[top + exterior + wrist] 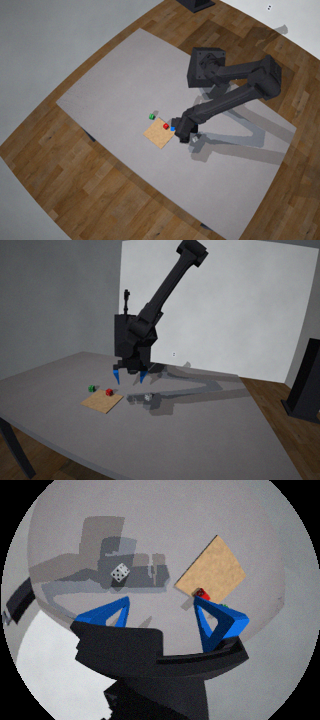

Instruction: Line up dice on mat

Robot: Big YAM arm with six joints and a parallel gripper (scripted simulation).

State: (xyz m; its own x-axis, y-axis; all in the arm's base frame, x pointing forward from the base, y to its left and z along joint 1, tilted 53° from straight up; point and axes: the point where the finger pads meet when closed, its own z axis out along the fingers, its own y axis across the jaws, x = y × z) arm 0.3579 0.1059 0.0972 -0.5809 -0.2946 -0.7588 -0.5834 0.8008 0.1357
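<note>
My gripper is now 8 cm above the white die, 7 cm to the right of it and 5 cm past it. Round my hand: tan mat (9 cm to the right, 9 cm below, 9 cm ahead); then red die (10 cm to the right, 7 cm below, 4 cm ahead); then green die (20 cm to the right, 8 cm below, 7 cm ahead).
</note>
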